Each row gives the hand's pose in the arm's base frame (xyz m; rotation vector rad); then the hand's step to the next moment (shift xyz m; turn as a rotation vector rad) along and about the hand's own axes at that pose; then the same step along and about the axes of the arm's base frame.
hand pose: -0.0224 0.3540 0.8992 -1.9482 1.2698 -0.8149
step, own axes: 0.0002 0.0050 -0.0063 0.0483 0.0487 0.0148
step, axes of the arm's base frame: -0.0075 -0.0029 -0.0003 0.0025 -0.0571 -0.0407
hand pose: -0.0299 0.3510 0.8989 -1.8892 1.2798 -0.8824
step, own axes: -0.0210 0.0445 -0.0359 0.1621 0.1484 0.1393
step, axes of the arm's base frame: -0.0572 0.0014 -0.0208 0.0899 -0.1730 -0.1723
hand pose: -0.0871 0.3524 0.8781 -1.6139 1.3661 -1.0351
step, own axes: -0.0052 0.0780 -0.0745 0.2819 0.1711 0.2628
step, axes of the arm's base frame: -0.0981 -0.0089 -0.0444 0.2074 -0.2883 -0.2273
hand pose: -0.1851 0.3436 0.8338 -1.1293 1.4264 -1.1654
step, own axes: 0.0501 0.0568 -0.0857 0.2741 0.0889 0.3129
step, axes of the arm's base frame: -0.0962 -0.0322 -0.0528 0.2652 -0.2967 -0.1504
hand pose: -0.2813 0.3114 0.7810 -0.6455 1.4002 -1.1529
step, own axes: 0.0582 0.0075 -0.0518 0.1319 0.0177 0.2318
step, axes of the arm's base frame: -0.0590 -0.0350 -0.0378 0.1991 -0.1740 -0.0387
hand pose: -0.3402 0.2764 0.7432 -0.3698 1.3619 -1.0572
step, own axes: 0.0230 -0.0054 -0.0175 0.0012 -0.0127 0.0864
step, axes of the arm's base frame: -0.0212 -0.0147 -0.0140 0.0733 -0.0374 0.0294
